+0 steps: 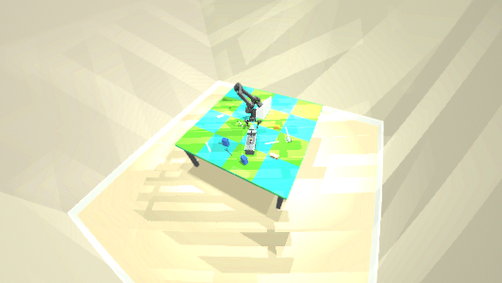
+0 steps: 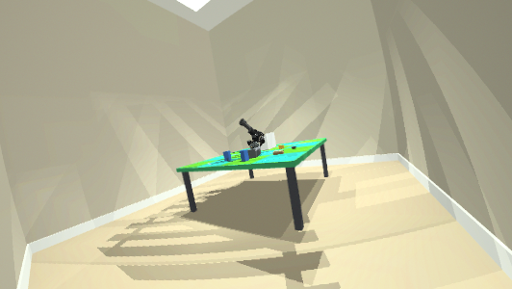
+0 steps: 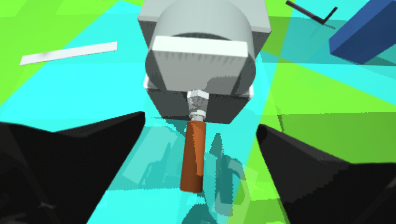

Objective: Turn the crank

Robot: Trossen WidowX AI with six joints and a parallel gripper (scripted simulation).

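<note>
Now: gripper tip 20 mm past the crank handle, 10 mm to the left of it and 10 mm above it. Also, from my gripper tip: red pointer: 180 mm ahead, 80 mm to the left, 20 mm above; orange piece: 210 mm to the left, 180 mm behind, 50 mm below; black L-shaped key: 330 mm ahead, 100 mm to the right, 50 mm below.
</note>
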